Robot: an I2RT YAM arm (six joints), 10 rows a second.
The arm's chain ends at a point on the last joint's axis. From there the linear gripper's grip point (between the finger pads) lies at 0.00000 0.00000 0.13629 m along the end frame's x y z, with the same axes.
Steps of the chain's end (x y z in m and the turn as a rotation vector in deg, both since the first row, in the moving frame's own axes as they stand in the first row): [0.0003 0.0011 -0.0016 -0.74 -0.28 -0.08]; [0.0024 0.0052 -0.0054 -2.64 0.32 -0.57]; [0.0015 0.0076 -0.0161 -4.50 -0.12 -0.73]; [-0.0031 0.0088 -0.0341 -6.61 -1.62 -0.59]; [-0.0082 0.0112 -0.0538 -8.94 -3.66 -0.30]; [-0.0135 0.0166 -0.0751 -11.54 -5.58 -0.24]
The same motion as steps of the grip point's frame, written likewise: [-0.0004 0.0029 -0.0016 -0.74 -0.28 -0.08]; [0.0032 0.0115 -0.0055 -2.64 0.32 -0.57]; [0.0013 0.0183 -0.0165 -4.50 -0.12 -0.73]; [-0.0069 0.0245 -0.0351 -6.61 -1.62 -0.59]; [-0.0168 0.0324 -0.0557 -8.94 -3.66 -0.30]; [-0.0266 0.0438 -0.0785 -11.54 -5.58 -0.24]
